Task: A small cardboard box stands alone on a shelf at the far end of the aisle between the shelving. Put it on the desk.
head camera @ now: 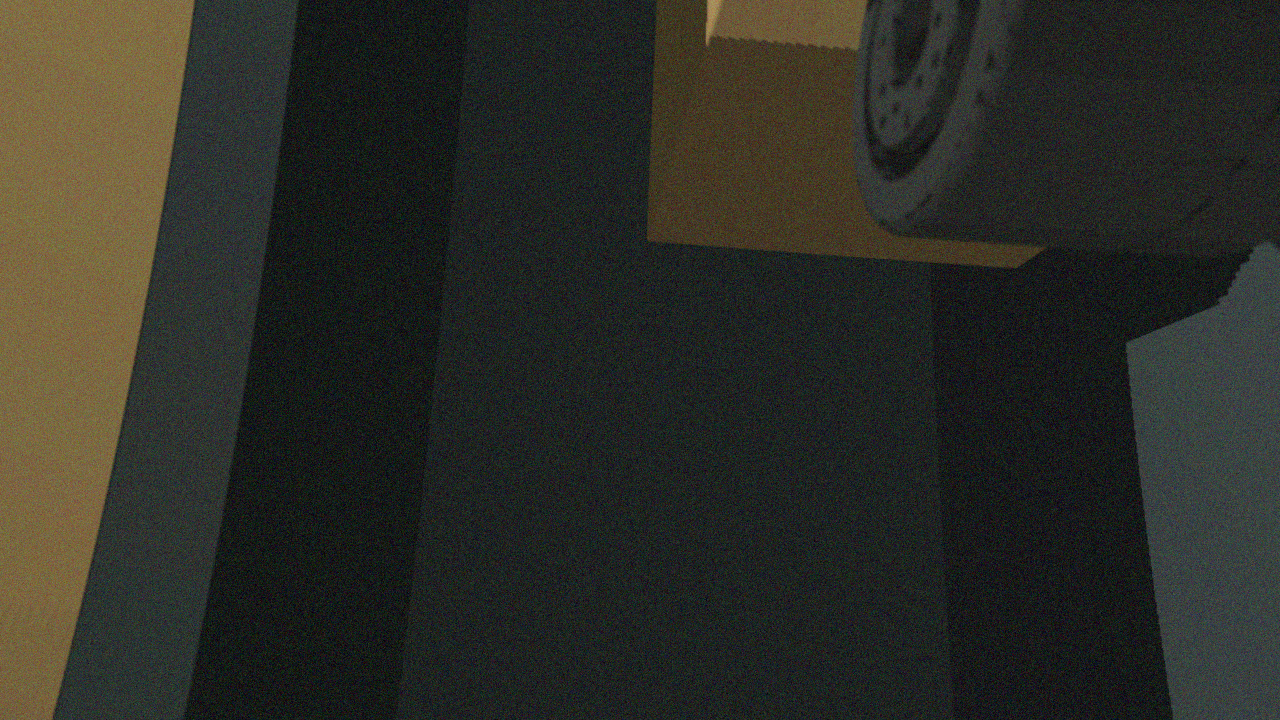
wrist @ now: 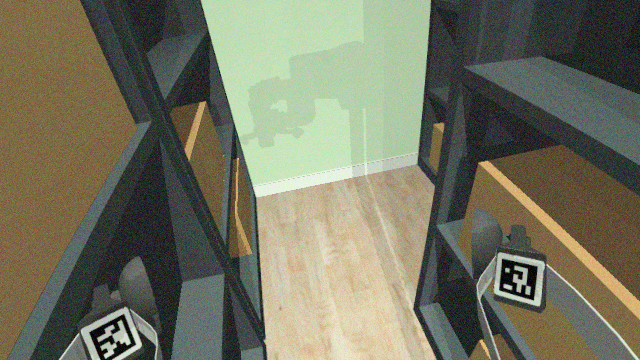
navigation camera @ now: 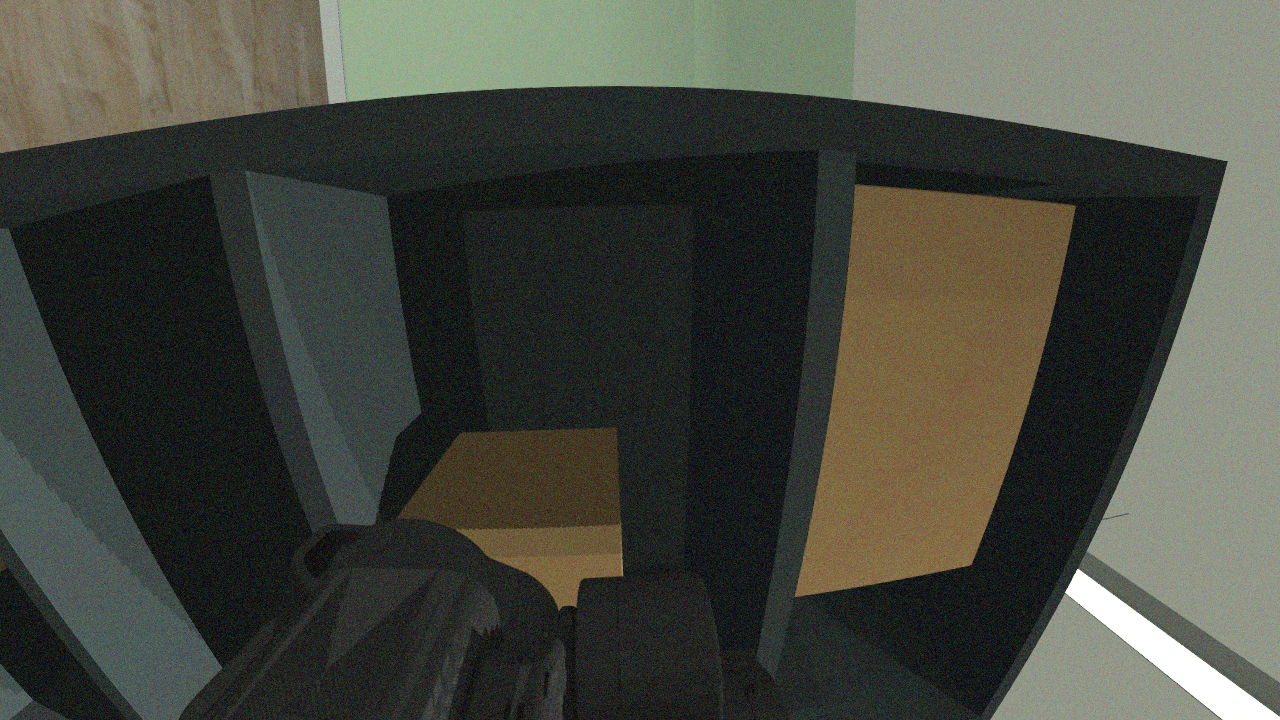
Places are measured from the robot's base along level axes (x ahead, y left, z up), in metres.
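Pixels of known places: gripper, fingertip midpoint: [wrist: 313, 261].
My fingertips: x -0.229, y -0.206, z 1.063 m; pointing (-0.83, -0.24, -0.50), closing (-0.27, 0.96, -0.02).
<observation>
For each thing: its top centre in the pictures, then the offset to it from my fingertips.
- cardboard box, middle of its top: [wrist: 478, 138] dx -1.367, dy +0.569, dz -0.717 m
- large box, middle of its top: [navigation camera: 623, 591] dx -0.048, dy -0.436, dz +0.197 m
My gripper [wrist: 313, 261] is open, with its two fingers wide apart and bare aisle floor between and beyond them in the wrist view. It points along the aisle between the shelving. A small part of a cardboard box [wrist: 437, 145] shows on the right-hand shelving farther down the aisle. I cannot tell whether it is the small box of the task. The desk does not show in these views. The dark wrist [head camera: 1074, 125] [navigation camera: 447, 626] covers part of a large cardboard box in the head and navigation views.
That large box [head camera: 760, 161] [navigation camera: 537, 479] stands in a dark shelf bay; another box [head camera: 71, 313] [navigation camera: 930, 385] is in the neighbouring bay. In the wrist view, open boxes stand left [wrist: 207, 160] and right [wrist: 575, 195], close beside the right finger. A pale green wall [wrist: 320, 30] closes the aisle.
</observation>
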